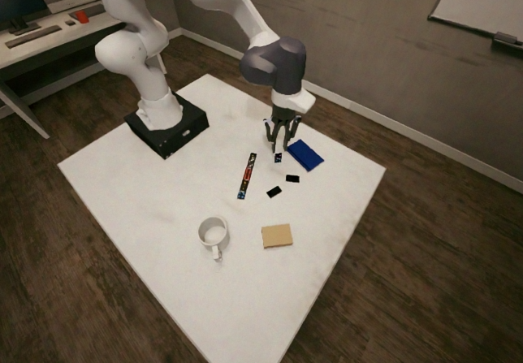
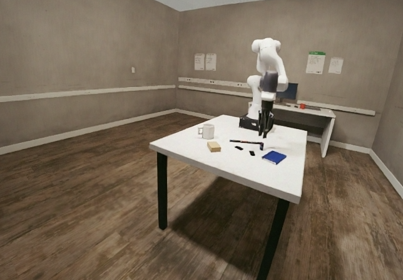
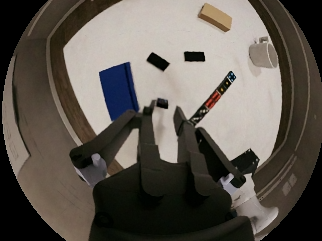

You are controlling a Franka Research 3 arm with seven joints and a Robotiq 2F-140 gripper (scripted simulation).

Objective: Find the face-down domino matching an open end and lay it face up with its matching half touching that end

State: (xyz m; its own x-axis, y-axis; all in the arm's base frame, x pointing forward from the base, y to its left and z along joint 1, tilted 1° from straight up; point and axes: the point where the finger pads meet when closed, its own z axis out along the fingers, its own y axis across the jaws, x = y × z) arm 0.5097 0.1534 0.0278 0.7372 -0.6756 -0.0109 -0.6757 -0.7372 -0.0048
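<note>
The domino is 100 mm below my hand and 10 mm to the left of it. Round my hand: tan block (270 mm to the right, 170 mm ahead, 110 mm below); white mug (400 mm to the right, 80 mm below, 10 mm ahead).
</note>
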